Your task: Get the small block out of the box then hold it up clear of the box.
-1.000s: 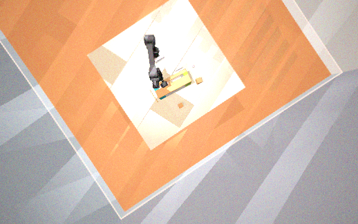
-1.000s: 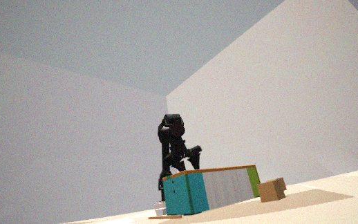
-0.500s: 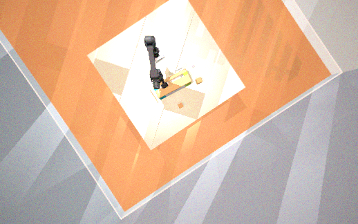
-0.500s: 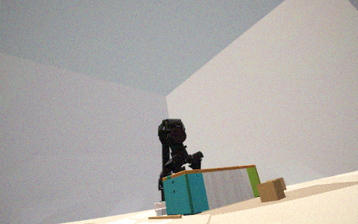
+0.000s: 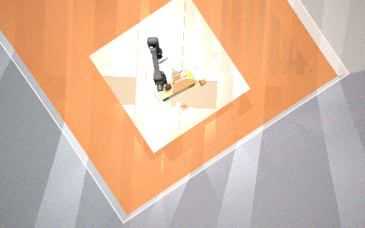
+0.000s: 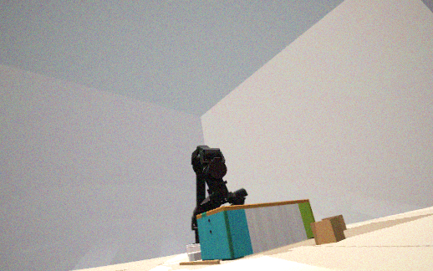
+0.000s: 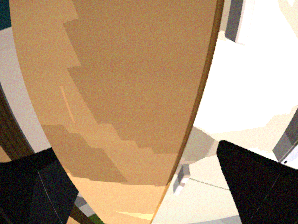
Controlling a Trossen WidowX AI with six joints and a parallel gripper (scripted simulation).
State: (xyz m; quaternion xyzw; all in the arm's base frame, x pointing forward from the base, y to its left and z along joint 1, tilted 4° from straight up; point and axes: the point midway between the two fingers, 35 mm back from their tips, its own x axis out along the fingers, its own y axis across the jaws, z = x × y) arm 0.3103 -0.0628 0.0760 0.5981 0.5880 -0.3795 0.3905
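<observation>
Right now my gripper tip is 3 cm short of the box, 5 cm to the right of it and 3 cm above it. From my gripper tip the other things lie so: block (31 cm ahead, 2 cm to the left, 6 cm below); then flat tan strip (7 cm ahead, 20 cm to the right, 8 cm below).
</observation>
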